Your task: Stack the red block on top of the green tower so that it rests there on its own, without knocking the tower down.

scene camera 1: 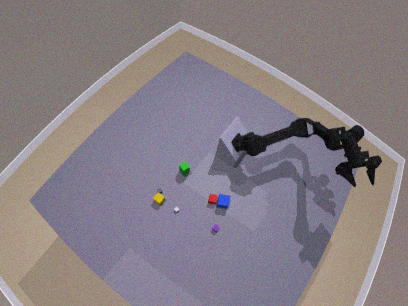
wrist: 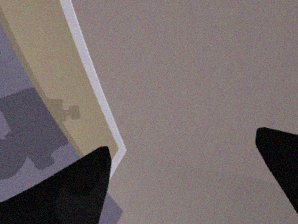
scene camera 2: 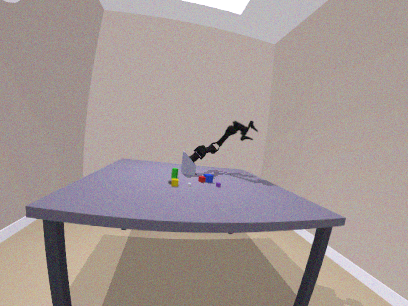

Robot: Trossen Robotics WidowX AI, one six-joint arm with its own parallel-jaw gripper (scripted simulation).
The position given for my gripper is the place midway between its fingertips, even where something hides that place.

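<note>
My gripper [scene camera 1: 364,185] is open and it holds nothing. I can also see my gripper in the wrist view [wrist: 184,146].
</note>
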